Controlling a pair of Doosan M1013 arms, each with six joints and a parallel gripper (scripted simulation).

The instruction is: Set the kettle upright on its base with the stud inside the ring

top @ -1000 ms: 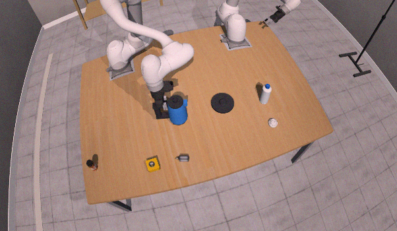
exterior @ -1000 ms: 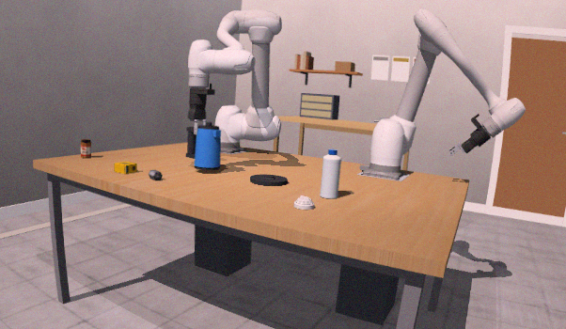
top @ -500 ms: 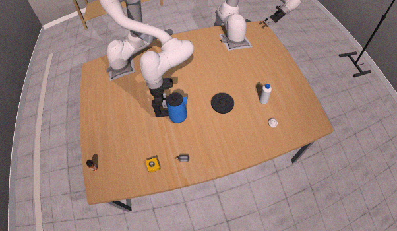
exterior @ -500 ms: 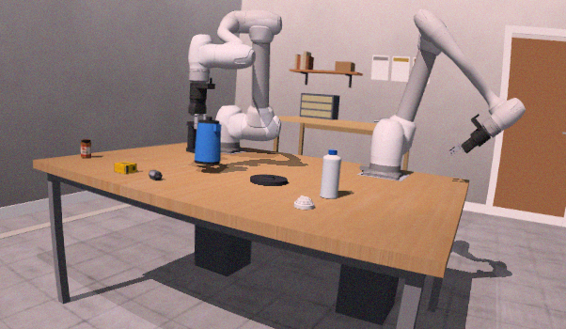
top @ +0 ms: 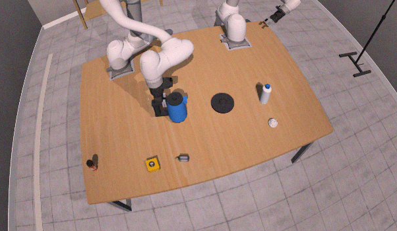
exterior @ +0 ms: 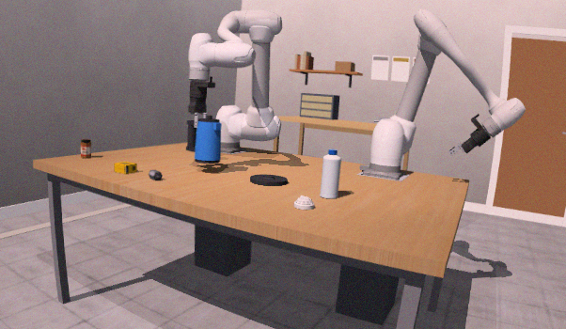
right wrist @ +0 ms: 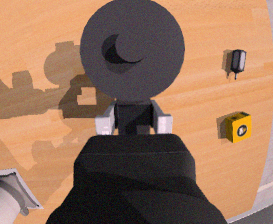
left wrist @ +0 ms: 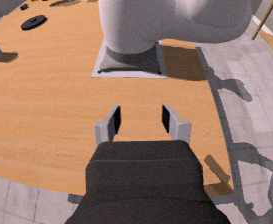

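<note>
My right gripper is now 6 cm above the blue kettle, 3 cm to the right of it and 1 cm short of it. Also, from my right hand: round black base (36 cm to the left, 19 cm below, 2 cm behind); small dark object (28 cm ahead, 19 cm below, 2 cm to the left); jar (58 cm to the right, 21 cm ahead, 16 cm below).
</note>
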